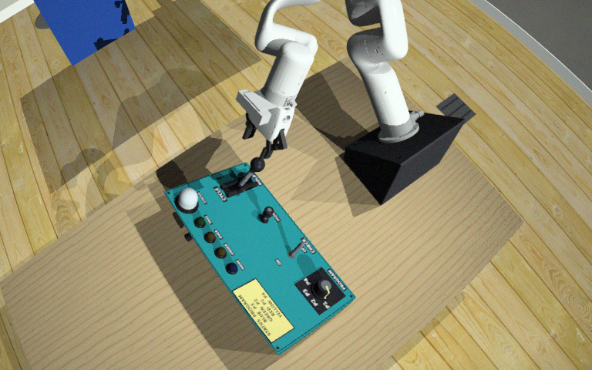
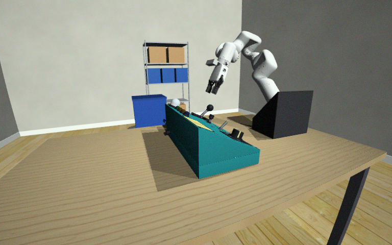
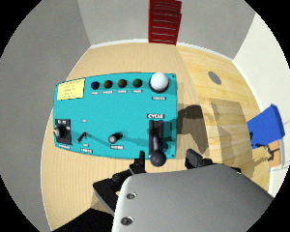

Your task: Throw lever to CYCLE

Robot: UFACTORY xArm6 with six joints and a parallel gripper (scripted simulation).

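Now: the lever 120 mm below my hand, 40 mm ahead of it and 10 mm to the left of it. Round my hand: grey toggle (250 mm to the left, 140 mm below, 30 mm ahead); teal console (200 mm to the left, 160 mm below, 70 mm ahead); rotary selector (380 mm to the left, 130 mm below, 20 mm ahead).
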